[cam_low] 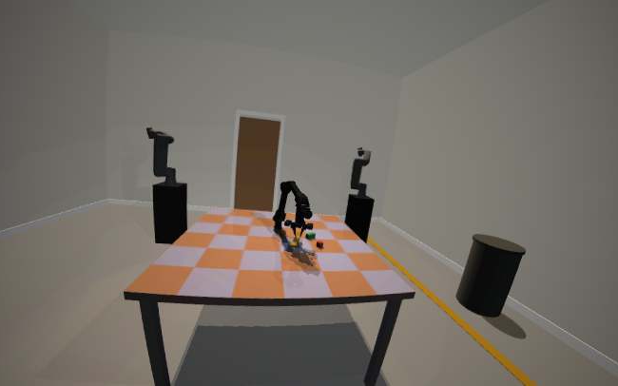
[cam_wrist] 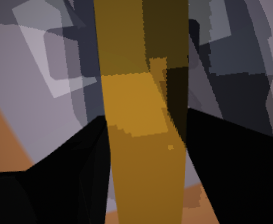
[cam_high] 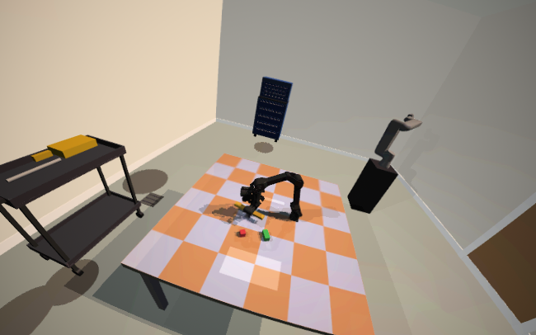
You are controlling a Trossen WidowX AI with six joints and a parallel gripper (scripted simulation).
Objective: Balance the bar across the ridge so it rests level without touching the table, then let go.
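My gripper tip is 30 mm short of the yellow-and-dark striped bar and 10 mm to the left of it. Also, from my gripper tip: red cube (20 mm ahead, 150 mm to the left, 40 mm below); green cube (130 mm behind, 120 mm to the left, 40 mm below).
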